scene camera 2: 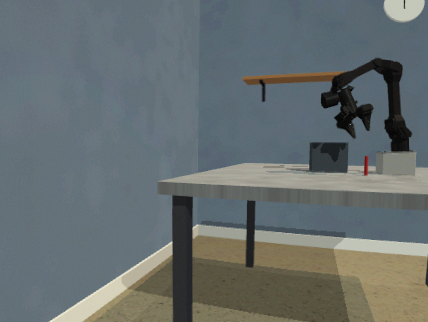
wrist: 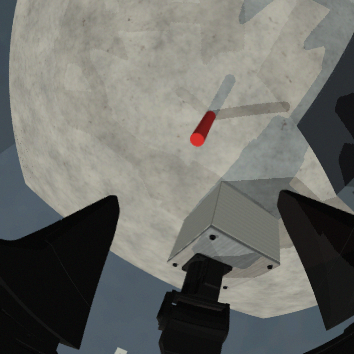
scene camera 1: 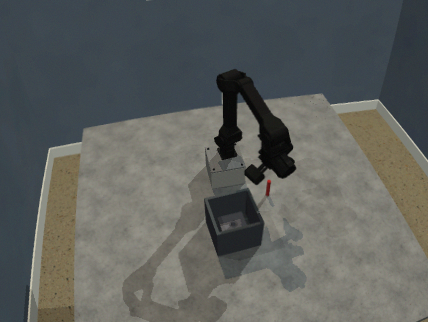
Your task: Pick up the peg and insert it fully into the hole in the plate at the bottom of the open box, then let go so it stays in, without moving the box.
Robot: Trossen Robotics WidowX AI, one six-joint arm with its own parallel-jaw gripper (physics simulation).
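Places are measured from the arm's base along level axes (x ahead, y right, z down), in centimetres.
Pixels of known places: gripper, fingertip midpoint: (scene camera 2: pixel 361 134) (wrist: pixel 201 201) (scene camera 1: pixel 268 168); arm's base at its link origin: (scene camera 2: pixel 400 151) (wrist: pixel 205 267) (scene camera 1: pixel 227 152).
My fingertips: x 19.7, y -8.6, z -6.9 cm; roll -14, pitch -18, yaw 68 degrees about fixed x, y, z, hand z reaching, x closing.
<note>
Ahead of a thing's pixels: the offset from my fingertips to its top centre.
The red peg {dx -1.8, dy -1.9, dz +9.0 cm} (scene camera 1: pixel 268 188) (scene camera 2: pixel 366 165) (wrist: pixel 204 127) stands upright on the table, beside the box and apart from it. The dark grey open box {dx +10.8, dy +17.1, dz +3.2 cm} (scene camera 1: pixel 240 241) (scene camera 2: pixel 320 159) (wrist: pixel 325 120) stands in front of the arm's base. Its bottom plate {dx +10.8, dy +17.1, dz +10.9 cm} (scene camera 1: pixel 224 226) shows in scene camera 1, with a small dark spot where the hole appears to be. My gripper (scene camera 2: pixel 361 133) (wrist: pixel 201 201) is open and empty, tilted, with its fingertips above the height of the box rim and of the peg. In the wrist view the peg shows above the line between the fingertips.
The arm's light grey base block (scene camera 1: pixel 227 176) (scene camera 2: pixel 395 163) (wrist: pixel 245 215) stands close behind the box and near the peg. The grey table (scene camera 1: pixel 125 165) (scene camera 2: pixel 225 187) carries them all. An orange-brown wall shelf (scene camera 2: pixel 295 78) is on the wall in the background.
</note>
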